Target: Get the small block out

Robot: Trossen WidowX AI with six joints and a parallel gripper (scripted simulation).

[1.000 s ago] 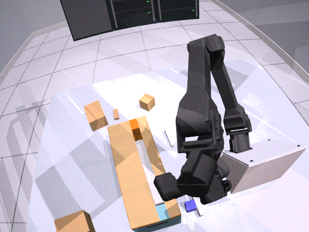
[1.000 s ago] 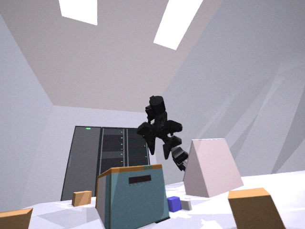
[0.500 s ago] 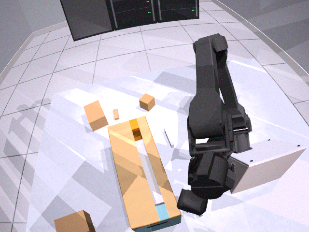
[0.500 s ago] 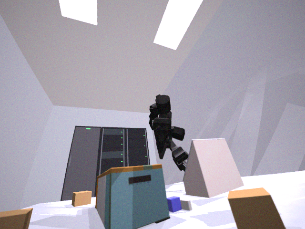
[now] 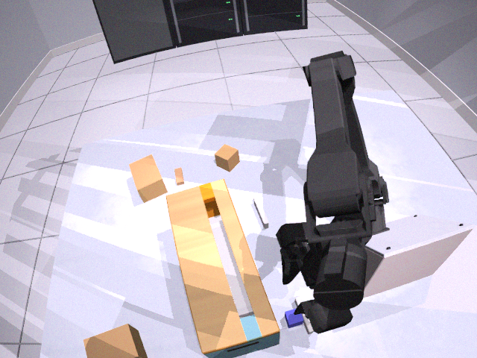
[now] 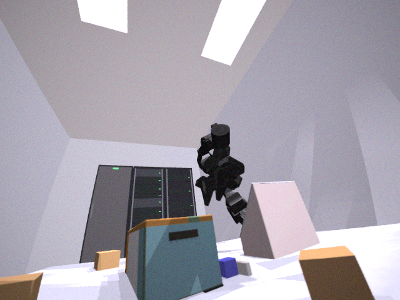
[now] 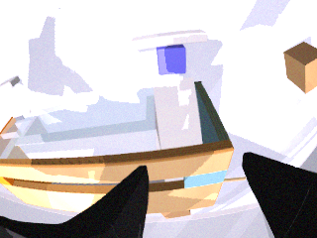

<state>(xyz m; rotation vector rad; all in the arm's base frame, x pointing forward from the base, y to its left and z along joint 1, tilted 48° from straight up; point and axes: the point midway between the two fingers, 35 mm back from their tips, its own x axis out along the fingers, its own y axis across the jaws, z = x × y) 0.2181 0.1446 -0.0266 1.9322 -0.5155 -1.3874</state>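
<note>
Now: the blue block 10 mm behind my gripper tip and 150 mm below it.
</note>
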